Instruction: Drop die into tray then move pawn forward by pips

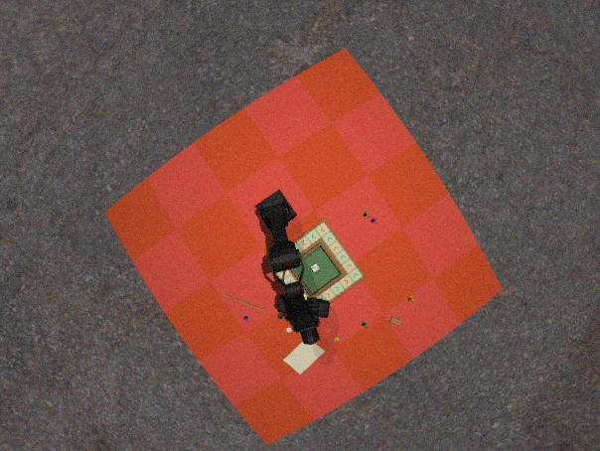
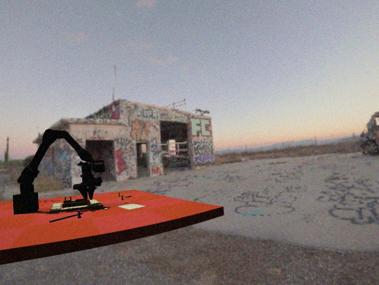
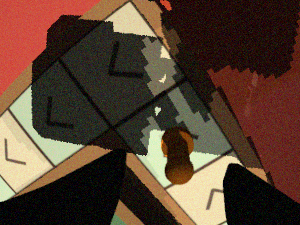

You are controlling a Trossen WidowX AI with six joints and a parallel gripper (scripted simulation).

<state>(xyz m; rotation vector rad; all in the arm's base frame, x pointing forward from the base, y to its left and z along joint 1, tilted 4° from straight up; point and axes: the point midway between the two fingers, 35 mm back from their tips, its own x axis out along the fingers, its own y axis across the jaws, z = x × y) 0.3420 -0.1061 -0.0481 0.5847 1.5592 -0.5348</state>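
Right now my gripper tip is 1 cm above the orange-brown pawn. From my gripper tip the other things lie so: die (11 cm to the left, 9 cm behind, 2 cm below); then white disc (12 cm to the right, 8 cm ahead, 4 cm below); then green dice tray (11 cm to the left, 7 cm behind, 3 cm below).
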